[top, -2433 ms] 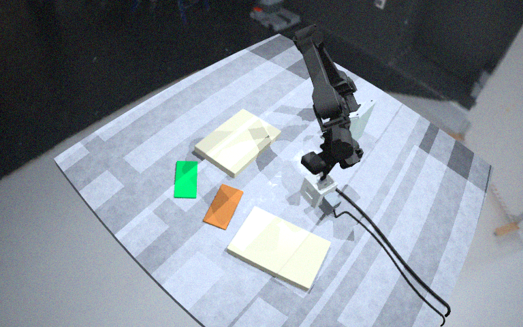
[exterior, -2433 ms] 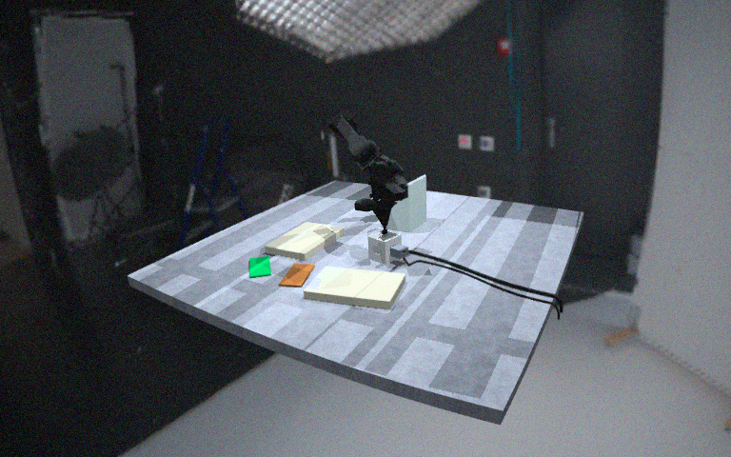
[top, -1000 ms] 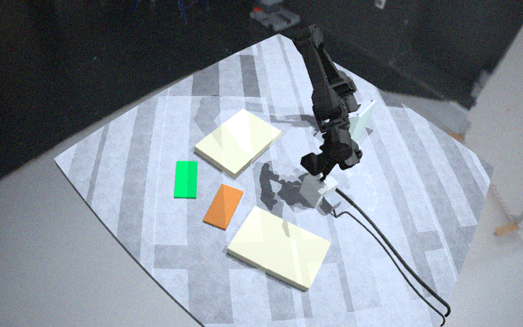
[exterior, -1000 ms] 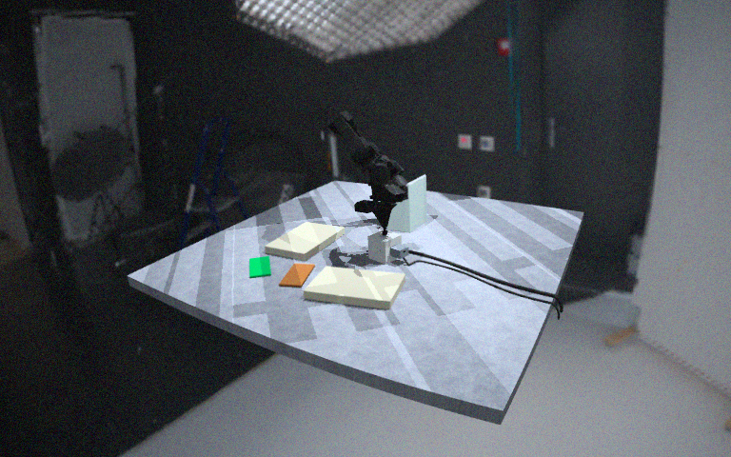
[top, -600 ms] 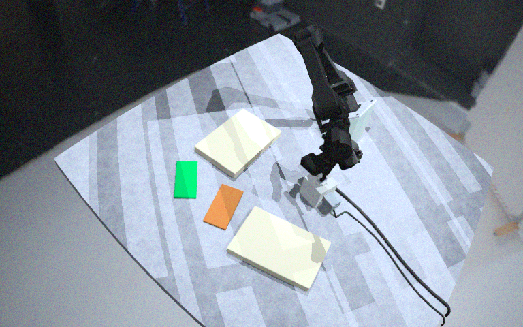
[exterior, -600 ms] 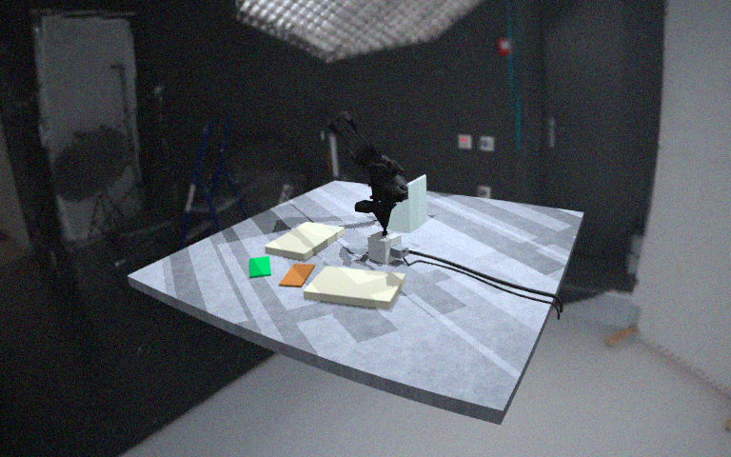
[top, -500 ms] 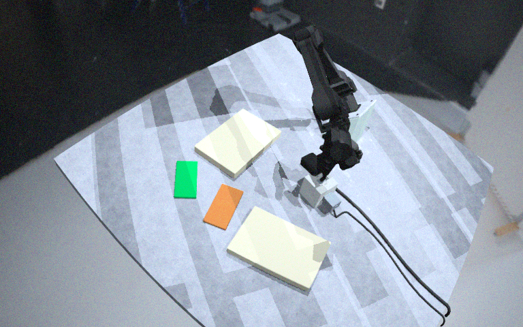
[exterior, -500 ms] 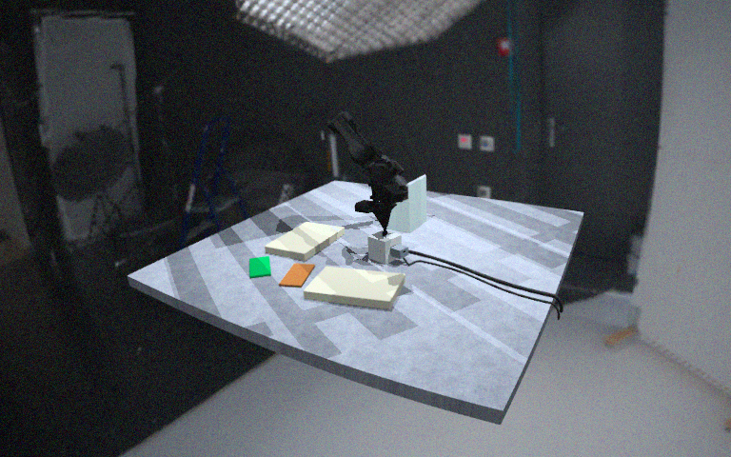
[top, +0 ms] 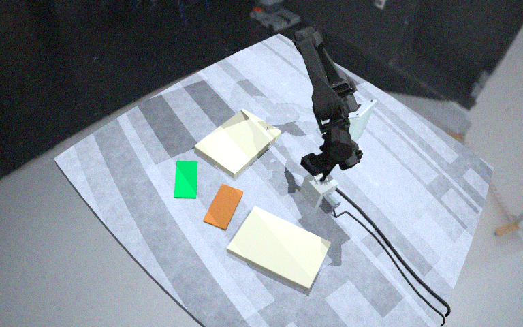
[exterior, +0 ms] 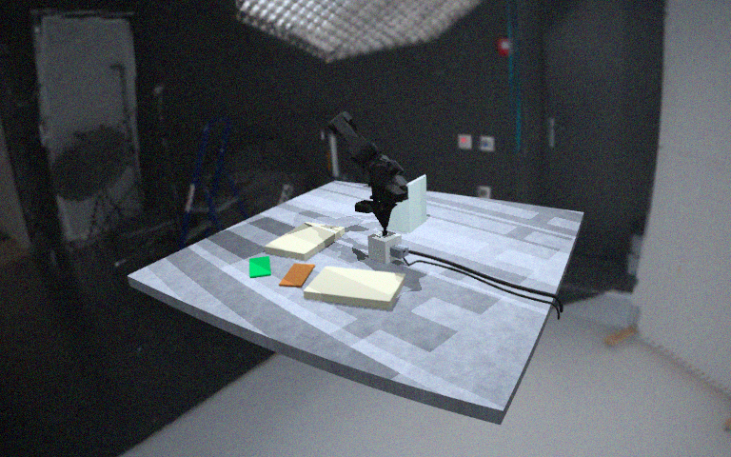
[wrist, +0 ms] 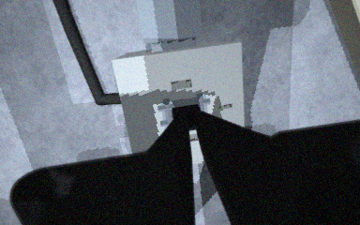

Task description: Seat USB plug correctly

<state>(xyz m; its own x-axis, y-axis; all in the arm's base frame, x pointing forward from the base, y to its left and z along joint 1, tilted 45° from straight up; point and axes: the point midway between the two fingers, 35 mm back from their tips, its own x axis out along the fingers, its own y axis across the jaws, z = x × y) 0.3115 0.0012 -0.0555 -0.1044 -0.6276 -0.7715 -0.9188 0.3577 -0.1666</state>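
My gripper tip is now 2 cm above the dark USB plug. From my gripper tip the other things lie so: USB socket (4 cm below); then orange card (21 cm ahead, 21 cm to the right, 10 cm below); then green card (20 cm ahead, 36 cm to the right, 10 cm below).
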